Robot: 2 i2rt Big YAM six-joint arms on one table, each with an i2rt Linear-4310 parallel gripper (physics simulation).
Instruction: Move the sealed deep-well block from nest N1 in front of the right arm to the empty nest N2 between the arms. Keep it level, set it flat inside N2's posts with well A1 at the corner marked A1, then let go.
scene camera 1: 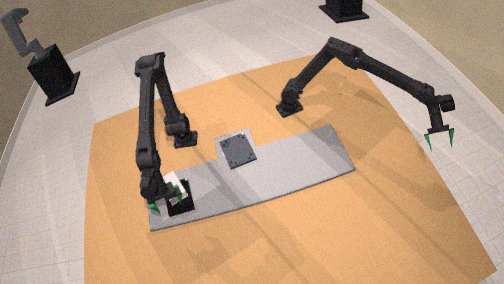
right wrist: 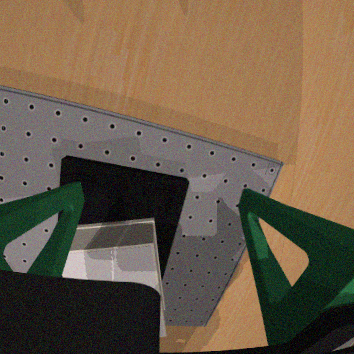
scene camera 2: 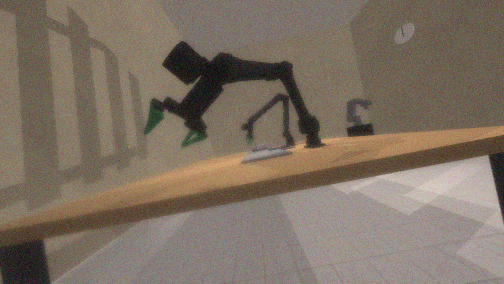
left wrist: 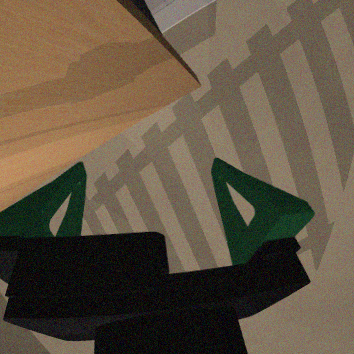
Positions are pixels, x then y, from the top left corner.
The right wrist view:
my right gripper: 162,193
deep-well block: 126,250
black nest plate: 118,192
